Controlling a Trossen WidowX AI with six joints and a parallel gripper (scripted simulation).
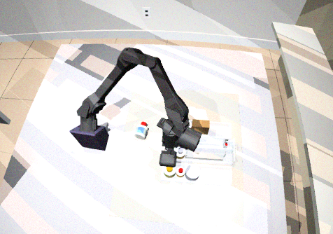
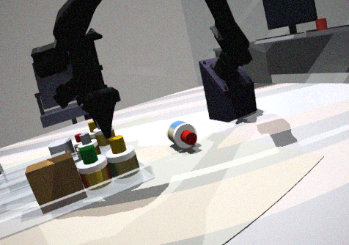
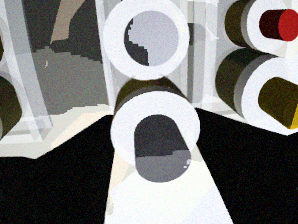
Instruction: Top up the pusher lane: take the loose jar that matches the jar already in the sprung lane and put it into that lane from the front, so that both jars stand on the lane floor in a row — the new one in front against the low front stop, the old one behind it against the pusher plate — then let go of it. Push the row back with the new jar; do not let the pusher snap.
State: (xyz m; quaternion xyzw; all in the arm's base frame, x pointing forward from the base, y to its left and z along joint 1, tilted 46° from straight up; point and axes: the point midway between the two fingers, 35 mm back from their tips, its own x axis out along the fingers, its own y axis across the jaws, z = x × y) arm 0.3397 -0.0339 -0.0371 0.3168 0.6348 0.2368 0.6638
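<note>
Right now the grey disc is 100 mm ahead of my gripper tip, 90 mm to the right of it and 20 mm below it.
</note>
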